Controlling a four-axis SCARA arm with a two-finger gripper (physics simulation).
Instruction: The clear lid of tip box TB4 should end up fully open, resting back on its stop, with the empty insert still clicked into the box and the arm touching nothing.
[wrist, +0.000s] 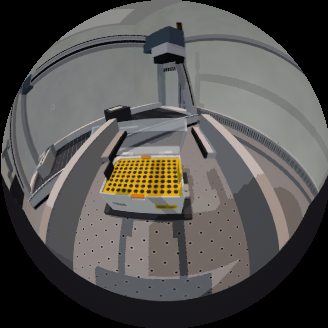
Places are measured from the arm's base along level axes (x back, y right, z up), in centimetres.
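Pixels of known places: gripper, fingertip midpoint: (157, 122).
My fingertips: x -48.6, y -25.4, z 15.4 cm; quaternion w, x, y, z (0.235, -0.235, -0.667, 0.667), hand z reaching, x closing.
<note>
For each thing: its top centre in the pictures, then the offset to it from my fingertips. "pt": a spot on its surface instead. Level surfaces: height alone.
- white tip box TB4, middle of its top: (140, 169) dx +1.6, dy -2.8, dz -7.5 cm
- dark base, surface spot: (150, 215) pt dx +3.9, dy +1.5, dz -13.3 cm
- clear lid, surface spot: (155, 138) pt dx -2.2, dy -3.9, dz -4.2 cm
- perforated deck, its level: dz -14.1 cm
- black block, surface spot: (117, 112) pt dx -3.4, dy -26.1, dz -3.1 cm
- long dark tray, surface spot: (67, 153) pt dx +17.7, dy -28.9, dz -9.3 cm
- blue-grey head, surface spot: (166, 40) pt dx -21.2, dy -22.4, dz +24.9 cm
- ribbed rail, surface spot: (245, 129) pt dx -51.8, dy +1.5, dz -11.8 cm
The white tip box TB4 (142, 203) stands in the middle of the wrist view on a dark base (150, 215). Its yellow insert (144, 176) sits in the box top, with rows of empty holes. Orange clips (137, 196) (146, 157) show at its front and back edges. The clear lid (155, 138) stands raised at the back of the box, leaning back; whether it rests on its stop cannot be told. My gripper (157, 122) is shut with nothing held; a gap shows between its fingertips, which appear above the box and in front of the lid. Contact with the lid is not visible.
A perforated deck (135, 250) lies in front of the box. A black block (117, 112) and a long dark tray (67, 153) stand at the back left. A column (171, 87) with a blue-grey head (166, 40) rises behind. A ribbed rail (245, 129) runs along the right.
</note>
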